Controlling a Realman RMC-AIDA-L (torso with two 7-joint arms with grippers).
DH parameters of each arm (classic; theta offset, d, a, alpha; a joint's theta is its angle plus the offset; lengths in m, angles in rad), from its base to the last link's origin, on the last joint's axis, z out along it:
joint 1: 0 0.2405 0 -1.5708
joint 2: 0 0 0 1.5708
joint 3: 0 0.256 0 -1.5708
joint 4: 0 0 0 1.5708
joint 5: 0 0.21 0 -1.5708
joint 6: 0 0 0 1.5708
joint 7: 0 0.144 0 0
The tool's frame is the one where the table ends.
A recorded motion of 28 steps. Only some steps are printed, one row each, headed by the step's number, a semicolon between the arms.
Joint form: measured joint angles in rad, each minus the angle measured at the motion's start. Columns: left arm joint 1, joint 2, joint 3, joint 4, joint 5, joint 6, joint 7; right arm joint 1, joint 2, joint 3, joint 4, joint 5, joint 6, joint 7.
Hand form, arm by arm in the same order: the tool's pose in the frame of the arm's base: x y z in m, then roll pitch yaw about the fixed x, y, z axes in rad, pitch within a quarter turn. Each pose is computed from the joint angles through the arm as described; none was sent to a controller.
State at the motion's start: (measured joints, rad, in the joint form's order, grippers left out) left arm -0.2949 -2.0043 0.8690 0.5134 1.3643 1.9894 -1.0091; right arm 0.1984 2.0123 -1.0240 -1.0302 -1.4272 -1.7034 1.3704
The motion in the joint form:
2: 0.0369 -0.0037 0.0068 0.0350 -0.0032 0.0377 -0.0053; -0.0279 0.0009 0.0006 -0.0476 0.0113 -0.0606 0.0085
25: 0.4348 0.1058 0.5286 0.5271 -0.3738 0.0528 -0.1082; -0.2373 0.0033 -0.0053 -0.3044 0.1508 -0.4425 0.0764
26: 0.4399 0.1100 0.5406 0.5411 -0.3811 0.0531 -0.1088; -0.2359 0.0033 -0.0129 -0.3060 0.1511 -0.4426 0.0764
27: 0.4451 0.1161 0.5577 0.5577 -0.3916 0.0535 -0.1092; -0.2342 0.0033 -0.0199 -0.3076 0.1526 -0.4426 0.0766
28: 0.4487 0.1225 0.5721 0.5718 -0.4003 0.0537 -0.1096; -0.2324 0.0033 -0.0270 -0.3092 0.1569 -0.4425 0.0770
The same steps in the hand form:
2: -0.2677 0.2333 0.0548 -2.7198 -1.0534 -0.1286; 0.2379 0.2628 0.0748 -2.8449 0.7525 -0.0382
25: -0.2514 0.1427 0.0802 -2.9465 -1.0254 -0.1036; 0.2224 0.1678 0.1057 -3.0454 0.8131 0.0800
26: -0.2495 0.1413 0.0807 -2.9538 -1.0261 -0.1090; 0.2214 0.1679 0.1046 -3.0545 0.8132 0.0795
27: -0.2470 0.1396 0.0812 -2.9653 -1.0283 -0.1147; 0.2202 0.1681 0.1037 -3.0620 0.8143 0.0804
28: -0.2449 0.1383 0.0818 -2.9761 -1.0291 -0.1193; 0.2188 0.1683 0.1030 -3.0677 0.8176 0.0835

